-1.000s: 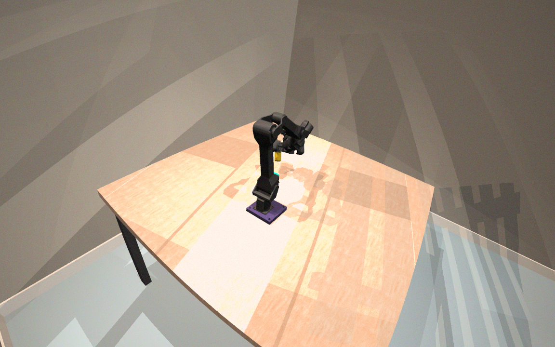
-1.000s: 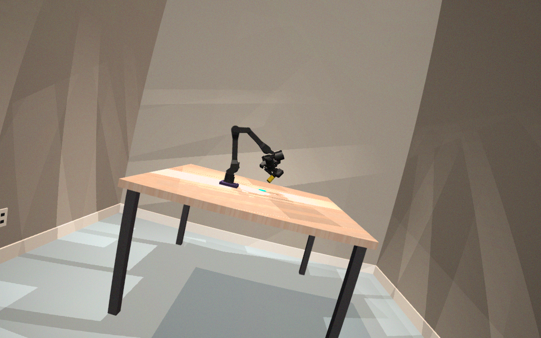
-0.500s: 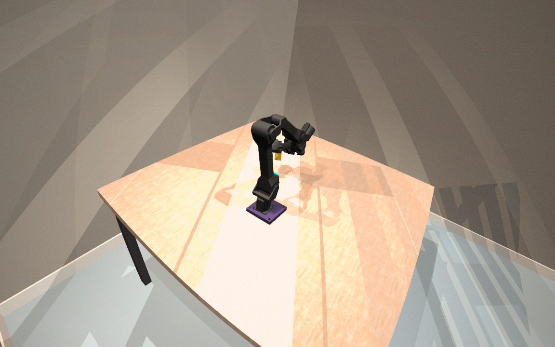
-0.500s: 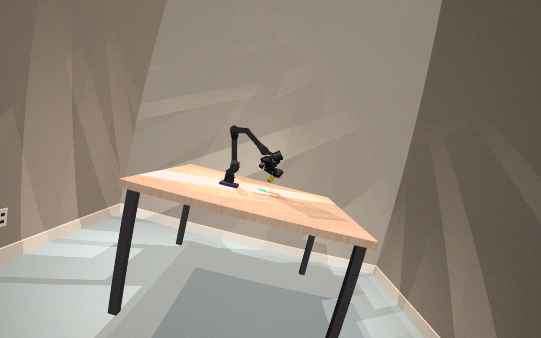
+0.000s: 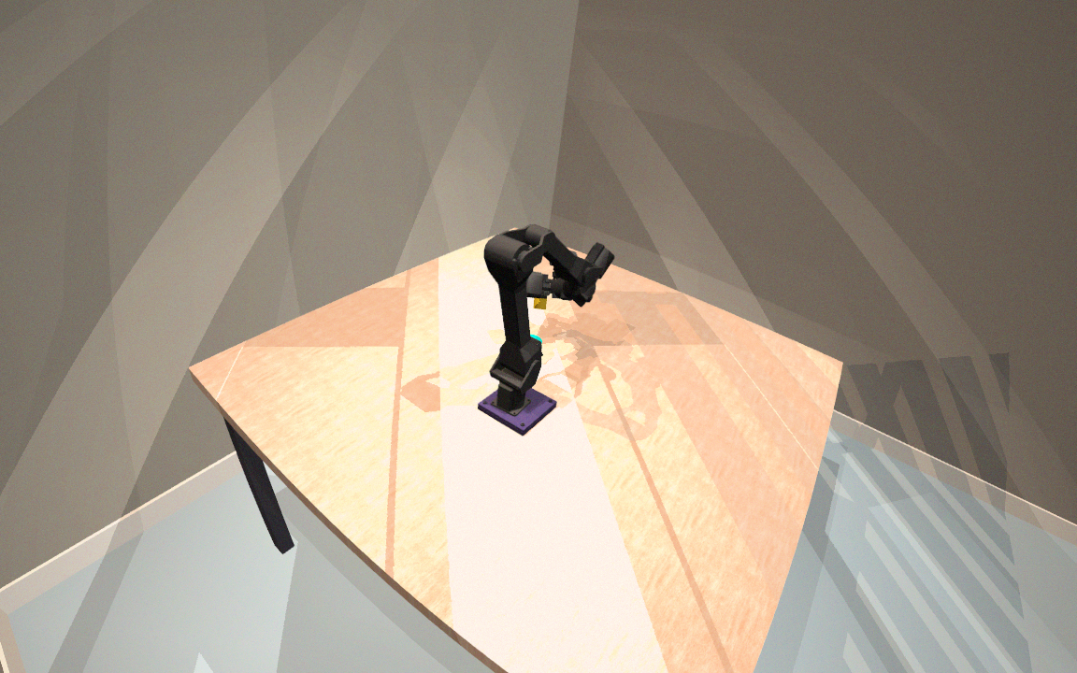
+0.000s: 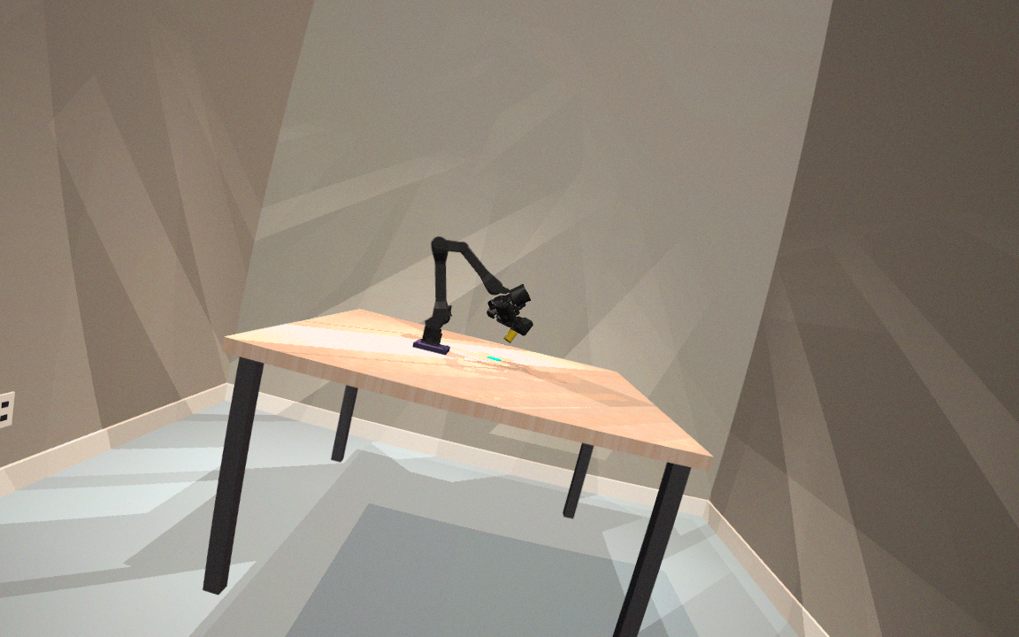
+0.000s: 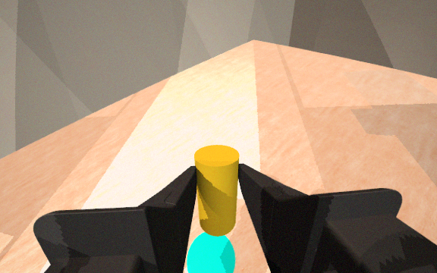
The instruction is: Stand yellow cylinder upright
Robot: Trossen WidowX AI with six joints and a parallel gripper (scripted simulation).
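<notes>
The cyan circle is 5 cm behind my gripper tip, 1 cm to the right of it and 13 cm below it. Also, from my gripper tip: yellow tall cylinder 1 cm behind, 2 cm below.
</notes>
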